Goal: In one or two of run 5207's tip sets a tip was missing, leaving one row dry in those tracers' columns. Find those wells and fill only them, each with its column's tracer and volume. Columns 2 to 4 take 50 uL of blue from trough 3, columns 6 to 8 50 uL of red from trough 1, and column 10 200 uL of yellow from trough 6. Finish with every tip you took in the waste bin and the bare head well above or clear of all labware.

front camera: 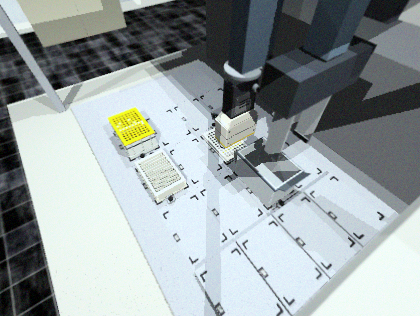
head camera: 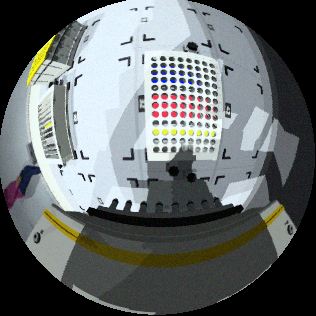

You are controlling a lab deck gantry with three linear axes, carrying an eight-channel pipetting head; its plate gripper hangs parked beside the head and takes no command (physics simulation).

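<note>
The white well plate (front camera: 216, 145) (head camera: 160, 156) shows blue in three neighbouring columns, red in three and yellow in one. The far wells are seen at a slant, so I cannot tell which are dry. The pipetting head (front camera: 235, 131) (head camera: 172, 205) hangs above the plate's edge in the front view. Its short nozzles show in the head view with no long tip visible. The yellow tip rack (front camera: 132, 126) (head camera: 42, 60) and white trough rack (front camera: 160, 172) (head camera: 61, 122) stand to the left. The open waste bin (front camera: 285, 182) stands beside the plate. The parked plate gripper (front camera: 292, 142) hangs open and empty.
The beige gantry column shadows fall across the deck. Clear upright panels and a pale post (front camera: 35, 60) bound the deck at the left. A beige cabinet (front camera: 75, 22) stands beyond it. A person (head camera: 22, 182) in pink and blue shows at the far left of the head view.
</note>
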